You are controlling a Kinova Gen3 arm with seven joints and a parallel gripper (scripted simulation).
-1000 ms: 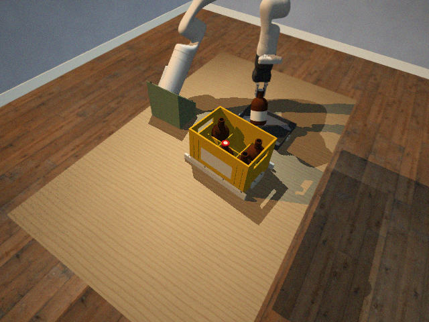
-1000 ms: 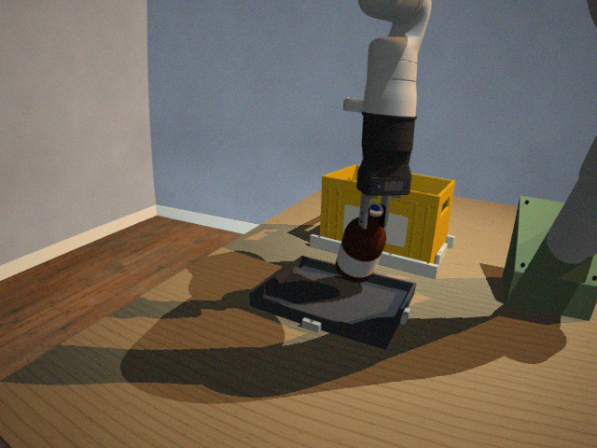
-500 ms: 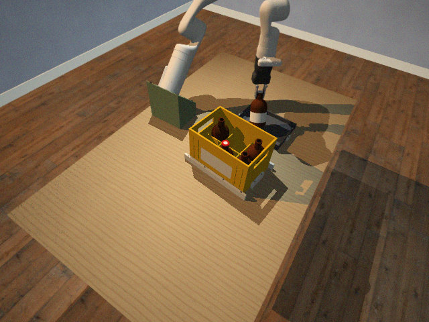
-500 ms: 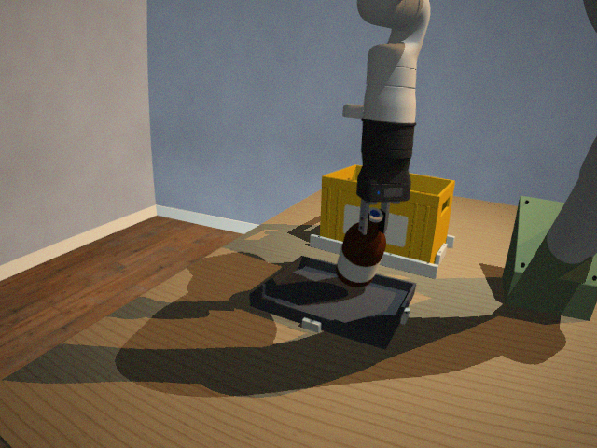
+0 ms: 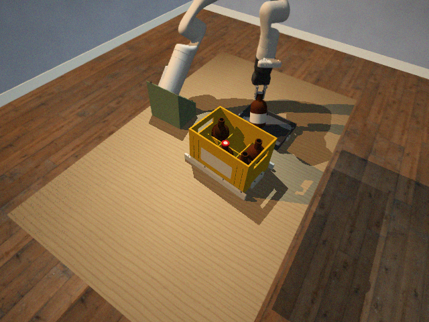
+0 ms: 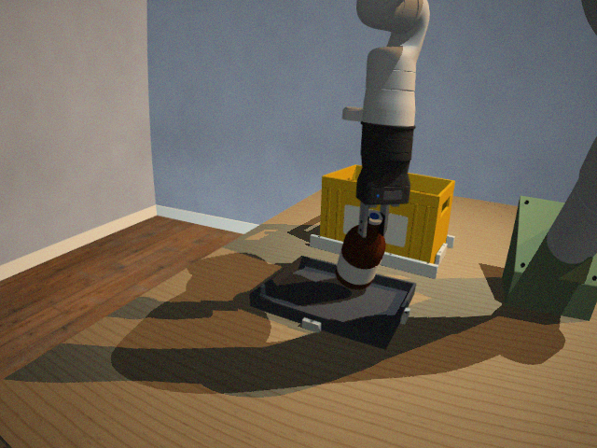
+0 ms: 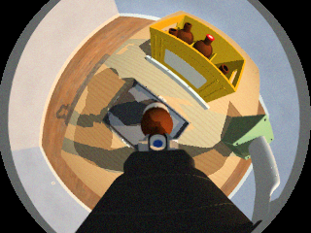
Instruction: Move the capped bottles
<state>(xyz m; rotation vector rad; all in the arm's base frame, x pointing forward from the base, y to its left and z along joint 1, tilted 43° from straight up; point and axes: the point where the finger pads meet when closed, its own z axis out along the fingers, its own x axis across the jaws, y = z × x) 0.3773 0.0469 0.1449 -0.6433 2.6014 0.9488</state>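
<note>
The white-label bottle lies 50 mm below my hand, 30 mm to the right of it and 20 mm ahead of it. The rest, counted from my hand: yellow crate: 300 mm to the right, 80 mm below; then dark tray: 150 mm below, 50 mm ahead, 10 mm to the right.
</note>
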